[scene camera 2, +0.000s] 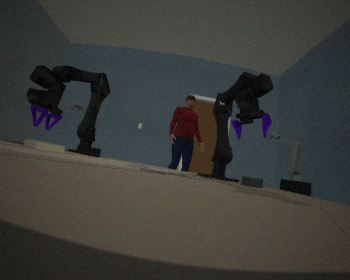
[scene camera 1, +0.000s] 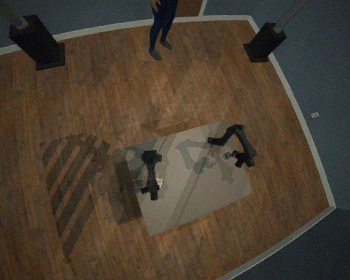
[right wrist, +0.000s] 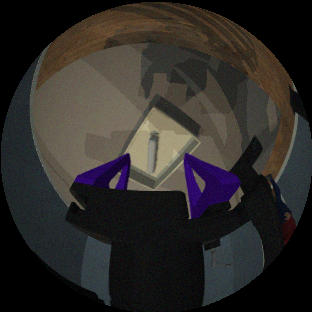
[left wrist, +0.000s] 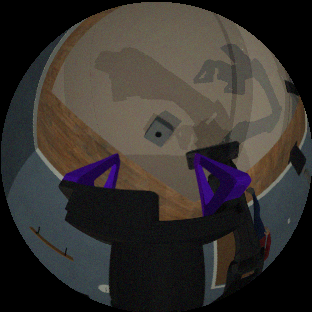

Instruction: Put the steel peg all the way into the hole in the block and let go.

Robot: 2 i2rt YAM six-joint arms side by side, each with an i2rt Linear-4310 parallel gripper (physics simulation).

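Frame: origin at the left arm's base, x ahead, y left, z up, level; millimetres.
Seen in the pictures: left gripper, fingertip midpoint: [scene camera 2: 251,138] [scene camera 1: 235,157] [left wrist: 156,157]; right gripper, fingertip midpoint: [scene camera 2: 41,128] [right wrist: 156,156]; left arm's base at its link origin: [scene camera 2: 217,178] [scene camera 1: 216,141] [left wrist: 214,154]; right arm's base at its link origin: [scene camera 2: 83,153] [right wrist: 239,167].
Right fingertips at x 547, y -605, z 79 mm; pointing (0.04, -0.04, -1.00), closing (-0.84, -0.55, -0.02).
Observation:
Pixels of each thing's top centre, then the offset from my right fingertips to it. Level surfaces: height alone.
- steel peg at its top centre: [right wrist: 151,158] 41 mm left, 14 mm back, 60 mm down
- shallow cream tray at its top centre: [right wrist: 153,157] [scene camera 2: 44,142] 35 mm left, 14 mm back, 54 mm down
- grey block at its top centre: [left wrist: 157,134] [scene camera 2: 252,177] 760 mm left, 416 mm back, 46 mm down
- pale table top at its surface level: 79 mm down
The steel peg [right wrist: 152,155] lies on its side in a shallow cream tray [right wrist: 172,145] [scene camera 2: 44,146] [scene camera 1: 160,184]. My right gripper [right wrist: 156,156] [scene camera 2: 42,127] is open and empty above the tray, fingers pointing down, with the peg showing between and beyond its fingertips in the right wrist view. The grey block [left wrist: 159,126] [scene camera 2: 252,181] stands on the table with its dark round hole [left wrist: 158,134] facing up and empty. My left gripper [left wrist: 156,157] [scene camera 2: 252,137] [scene camera 1: 231,155] is wide open and empty, high above the block.
The pale table top [scene camera 1: 205,205] [scene camera 2: 175,215] carries both arms and several shadows. In scene camera 1 the right arm [scene camera 1: 151,172] covers part of the tray. A person [scene camera 2: 186,130] stands behind the table, and dark pedestals [scene camera 1: 37,42] [scene camera 1: 265,42] stand on the floor.

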